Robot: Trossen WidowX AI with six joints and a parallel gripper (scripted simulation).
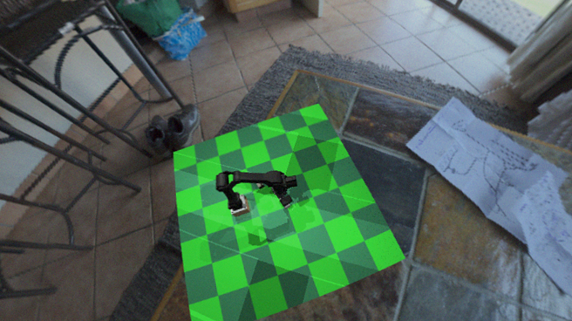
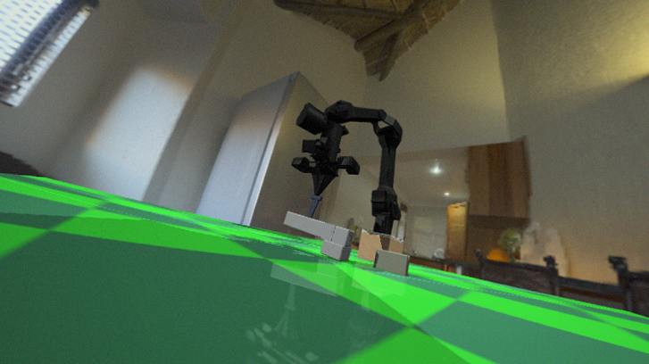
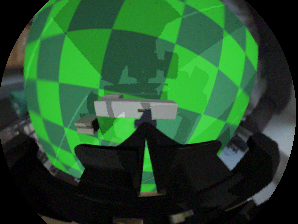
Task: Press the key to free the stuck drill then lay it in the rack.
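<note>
Now: the dark key 3 cm below my gripper tip. From my gripper tip the other things lie so: long grey holder: 1 cm behind, 3 cm to the left, 9 cm below; then drill: 1 cm behind, 4 cm to the left, 8 cm below; then small grey rack block: 12 cm behind, 17 cm to the left, 12 cm below.
</note>
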